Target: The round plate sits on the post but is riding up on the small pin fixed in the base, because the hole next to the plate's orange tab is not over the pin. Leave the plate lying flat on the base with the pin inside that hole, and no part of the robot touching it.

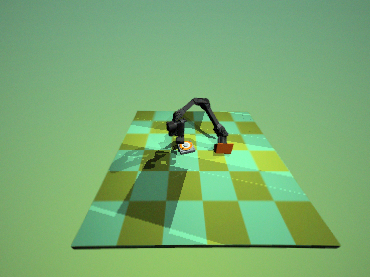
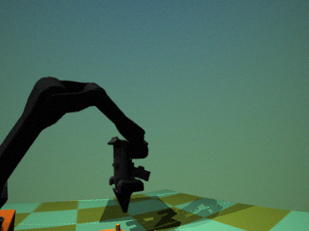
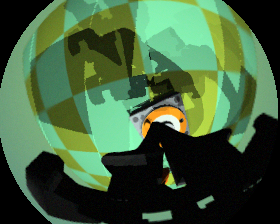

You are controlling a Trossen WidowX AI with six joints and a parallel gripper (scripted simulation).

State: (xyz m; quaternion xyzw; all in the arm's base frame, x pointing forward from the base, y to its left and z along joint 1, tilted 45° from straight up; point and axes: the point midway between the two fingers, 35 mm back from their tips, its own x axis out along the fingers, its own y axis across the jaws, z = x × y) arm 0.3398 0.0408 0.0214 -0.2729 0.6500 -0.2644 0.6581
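Now: gripper tip 50 mm past the grey square base, 30 mm to the left of it and 60 mm above it.
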